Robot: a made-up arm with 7 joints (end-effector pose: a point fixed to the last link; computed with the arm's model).
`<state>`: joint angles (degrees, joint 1 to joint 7).
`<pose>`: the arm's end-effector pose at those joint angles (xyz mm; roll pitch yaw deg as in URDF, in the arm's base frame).
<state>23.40 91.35 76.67 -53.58 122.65 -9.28 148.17</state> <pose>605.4 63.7 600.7 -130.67 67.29 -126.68</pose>
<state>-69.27 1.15 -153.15 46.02 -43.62 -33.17 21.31</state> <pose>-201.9 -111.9 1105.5 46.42 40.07 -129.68</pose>
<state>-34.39 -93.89 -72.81 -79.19 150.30 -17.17 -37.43</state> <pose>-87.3 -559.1 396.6 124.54 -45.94 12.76</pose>
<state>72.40 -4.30 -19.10 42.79 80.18 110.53 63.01</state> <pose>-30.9 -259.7 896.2 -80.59 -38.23 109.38</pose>
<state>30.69 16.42 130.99 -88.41 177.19 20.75 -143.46</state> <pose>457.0 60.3 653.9 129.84 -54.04 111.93</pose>
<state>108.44 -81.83 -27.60 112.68 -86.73 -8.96 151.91</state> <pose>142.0 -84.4 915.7 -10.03 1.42 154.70</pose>
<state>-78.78 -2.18 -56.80 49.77 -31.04 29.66 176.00</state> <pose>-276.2 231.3 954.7 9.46 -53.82 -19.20</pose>
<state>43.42 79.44 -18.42 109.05 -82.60 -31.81 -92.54</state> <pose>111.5 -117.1 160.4 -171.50 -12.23 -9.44</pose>
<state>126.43 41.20 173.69 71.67 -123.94 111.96 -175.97</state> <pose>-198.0 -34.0 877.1 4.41 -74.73 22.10</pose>
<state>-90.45 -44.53 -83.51 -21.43 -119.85 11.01 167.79</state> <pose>168.5 -486.8 970.1 23.76 -40.15 114.68</pose>
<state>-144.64 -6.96 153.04 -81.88 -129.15 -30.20 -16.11</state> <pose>-373.5 -45.8 959.6 -47.20 28.40 100.79</pose>
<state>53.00 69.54 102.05 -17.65 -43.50 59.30 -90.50</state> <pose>326.6 -540.3 680.6 -174.63 55.05 79.12</pose>
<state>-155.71 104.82 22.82 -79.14 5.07 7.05 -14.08</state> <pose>-460.7 34.5 817.1 -19.82 43.68 122.12</pose>
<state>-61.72 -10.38 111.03 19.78 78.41 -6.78 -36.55</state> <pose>93.1 -211.6 1169.5 -1.61 33.50 -117.77</pose>
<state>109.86 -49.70 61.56 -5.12 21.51 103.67 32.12</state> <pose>-56.9 353.6 890.5 -158.38 68.44 -6.23</pose>
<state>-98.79 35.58 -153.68 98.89 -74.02 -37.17 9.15</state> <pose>-234.6 -170.8 863.7 97.03 19.38 -42.11</pose>
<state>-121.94 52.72 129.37 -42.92 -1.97 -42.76 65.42</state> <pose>-479.2 299.8 646.2 125.12 -53.65 -86.19</pose>
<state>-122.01 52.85 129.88 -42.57 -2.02 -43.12 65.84</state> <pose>-478.2 302.4 644.6 125.79 -53.24 -86.76</pose>
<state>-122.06 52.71 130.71 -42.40 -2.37 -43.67 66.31</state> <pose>-476.5 304.4 643.3 126.79 -52.80 -87.51</pose>
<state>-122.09 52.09 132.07 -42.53 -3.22 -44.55 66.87</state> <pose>-473.6 305.6 642.8 128.29 -52.30 -88.53</pose>
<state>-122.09 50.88 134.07 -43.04 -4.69 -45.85 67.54</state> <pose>-469.1 305.7 643.3 130.38 -51.74 -89.85</pose>
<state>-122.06 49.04 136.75 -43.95 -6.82 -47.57 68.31</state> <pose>-462.7 305.2 645.1 132.98 -51.16 -91.50</pose>
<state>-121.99 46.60 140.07 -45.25 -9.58 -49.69 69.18</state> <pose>-453.9 304.3 648.1 135.94 -50.61 -93.46</pose>
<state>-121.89 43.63 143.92 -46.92 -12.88 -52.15 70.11</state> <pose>-442.7 303.4 652.4 139.08 -50.17 -95.67</pose>
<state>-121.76 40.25 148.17 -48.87 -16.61 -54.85 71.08</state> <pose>-429.2 302.8 658.4 142.09 -49.90 -98.03</pose>
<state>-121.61 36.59 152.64 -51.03 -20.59 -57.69 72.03</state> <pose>-413.6 302.4 665.9 144.77 -49.89 -100.44</pose>
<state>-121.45 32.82 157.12 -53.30 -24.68 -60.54 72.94</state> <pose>-396.7 302.0 674.9 146.85 -50.19 -102.66</pose>
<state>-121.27 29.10 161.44 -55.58 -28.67 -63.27 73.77</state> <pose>-379.3 301.6 684.9 148.25 -50.77 -104.59</pose>
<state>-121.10 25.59 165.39 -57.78 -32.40 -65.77 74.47</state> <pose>-362.6 300.6 695.4 148.93 -51.61 -106.07</pose>
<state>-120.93 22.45 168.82 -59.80 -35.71 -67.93 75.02</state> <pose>-347.3 299.2 705.4 148.99 -52.60 -107.08</pose>
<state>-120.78 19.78 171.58 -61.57 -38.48 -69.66 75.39</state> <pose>-334.5 297.3 714.3 148.58 -53.64 -107.60</pose>
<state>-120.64 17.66 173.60 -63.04 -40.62 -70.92 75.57</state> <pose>-324.6 295.1 721.5 147.97 -54.61 -107.81</pose>
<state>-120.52 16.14 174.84 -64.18 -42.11 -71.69 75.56</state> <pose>-318.1 292.8 726.4 147.37 -55.46 -107.84</pose>
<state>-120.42 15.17 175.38 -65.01 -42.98 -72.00 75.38</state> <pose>-314.7 290.7 729.2 146.96 -56.12 -107.85</pose>
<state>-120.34 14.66 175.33 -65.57 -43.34 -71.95 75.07</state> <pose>-314.1 288.7 730.2 146.76 -56.63 -107.87</pose>
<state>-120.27 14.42 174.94 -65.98 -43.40 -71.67 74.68</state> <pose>-315.0 286.7 730.1 146.72 -57.03 -107.94</pose>
